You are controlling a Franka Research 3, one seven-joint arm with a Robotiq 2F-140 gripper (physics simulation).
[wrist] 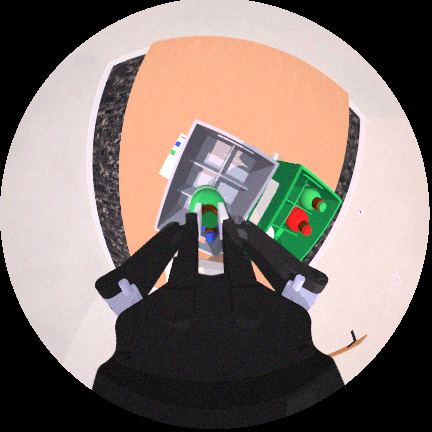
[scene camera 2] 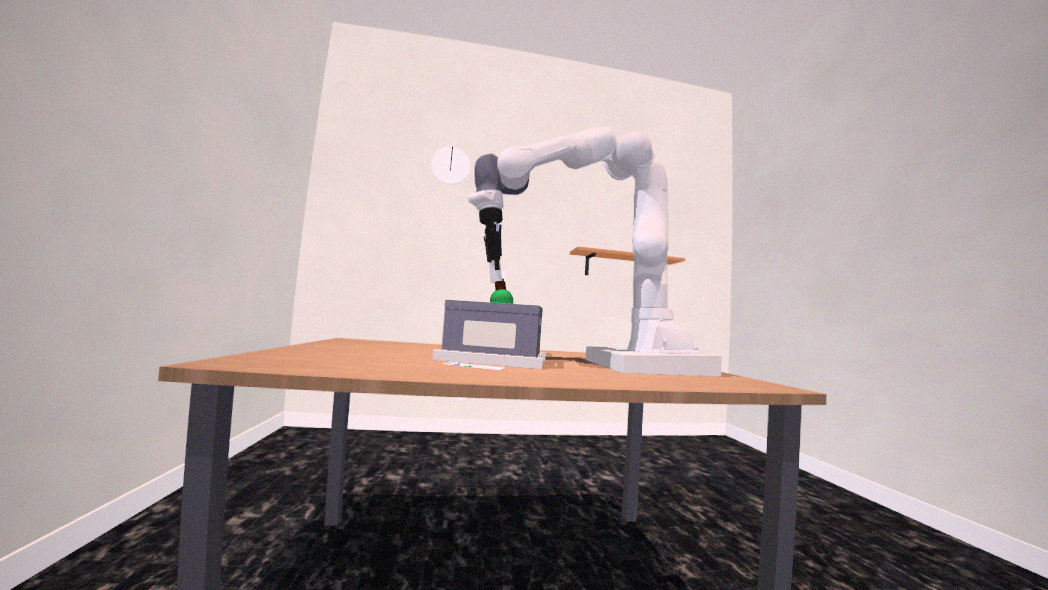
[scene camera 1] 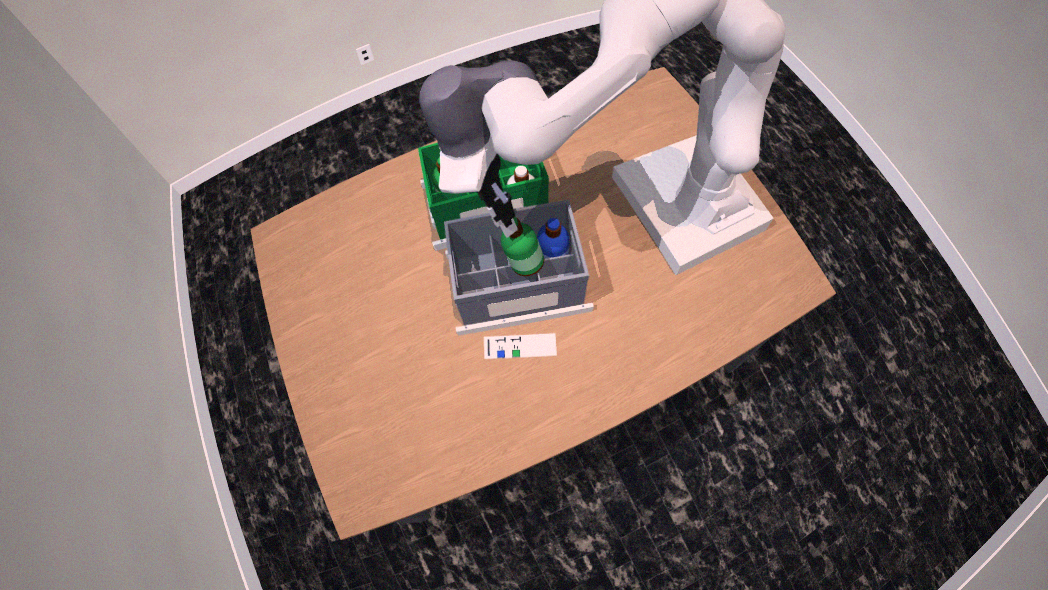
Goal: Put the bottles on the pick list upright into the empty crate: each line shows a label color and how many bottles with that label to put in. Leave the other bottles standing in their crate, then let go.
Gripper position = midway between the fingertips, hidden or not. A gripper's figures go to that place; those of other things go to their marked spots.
Scene:
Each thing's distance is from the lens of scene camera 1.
gripper (scene camera 1: pixel 506 227): 1.08 m
blue bottle (scene camera 1: pixel 553 238): 1.20 m
green bottle (scene camera 1: pixel 522 249): 1.10 m
pick list (scene camera 1: pixel 535 345): 1.24 m
white rail (scene camera 1: pixel 568 311): 1.24 m
The marked spots on the white rail and the green bottle are 0.21 m apart.

